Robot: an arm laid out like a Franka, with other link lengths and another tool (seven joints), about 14 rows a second.
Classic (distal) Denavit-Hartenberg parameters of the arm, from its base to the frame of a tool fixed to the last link. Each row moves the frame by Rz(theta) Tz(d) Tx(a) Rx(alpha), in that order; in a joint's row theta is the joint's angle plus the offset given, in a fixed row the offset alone. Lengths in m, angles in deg.
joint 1: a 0  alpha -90  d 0.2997  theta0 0
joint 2: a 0  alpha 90  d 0  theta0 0
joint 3: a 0.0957  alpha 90  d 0.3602  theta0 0
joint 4: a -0.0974  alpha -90  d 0  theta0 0
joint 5: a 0  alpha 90  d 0.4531  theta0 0
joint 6: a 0.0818  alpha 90  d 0  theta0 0
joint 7: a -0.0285  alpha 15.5  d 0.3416  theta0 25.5
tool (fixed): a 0  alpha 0  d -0.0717  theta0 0
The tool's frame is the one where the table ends.
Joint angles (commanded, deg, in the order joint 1, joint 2, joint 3, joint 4, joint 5, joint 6, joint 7), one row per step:
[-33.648, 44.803, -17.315, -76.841, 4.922, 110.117, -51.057]
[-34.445, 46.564, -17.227, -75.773, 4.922, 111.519, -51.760]
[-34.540, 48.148, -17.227, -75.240, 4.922, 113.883, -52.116]
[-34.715, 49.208, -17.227, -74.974, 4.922, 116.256, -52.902]
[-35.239, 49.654, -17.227, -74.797, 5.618, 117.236, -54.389]
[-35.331, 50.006, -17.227, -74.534, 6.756, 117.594, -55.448]
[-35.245, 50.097, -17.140, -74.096, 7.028, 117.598, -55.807]
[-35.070, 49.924, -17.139, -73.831, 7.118, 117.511, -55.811]
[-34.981, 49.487, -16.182, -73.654, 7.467, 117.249, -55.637]
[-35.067, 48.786, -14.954, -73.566, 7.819, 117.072, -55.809]
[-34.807, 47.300, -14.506, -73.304, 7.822, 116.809, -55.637]
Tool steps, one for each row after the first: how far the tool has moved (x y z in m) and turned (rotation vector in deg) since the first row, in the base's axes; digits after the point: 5 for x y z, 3 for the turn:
[-0.00201, -0.01220, -0.01442, -0.613, -0.234, 0.374]
[0.00256, -0.02026, -0.03012, -1.784, -0.828, 1.087]
[0.00631, -0.02922, -0.04084, -2.986, -1.677, 2.096]
[0.00519, -0.03598, -0.04549, -2.989, -2.532, 2.830]
[0.00879, -0.03602, -0.04898, -2.531, -3.440, 3.251]
[0.01388, -0.03571, -0.04721, -2.550, -3.893, 3.693]
[0.01821, -0.03521, -0.04287, -2.729, -4.218, 3.873]
[0.03074, -0.02602, -0.03871, -2.174, -5.218, 4.192]
[0.04441, -0.01667, -0.03202, -1.556, -6.545, 4.848]
[0.05720, -0.01384, -0.01051, -2.168, -7.948, 5.279]

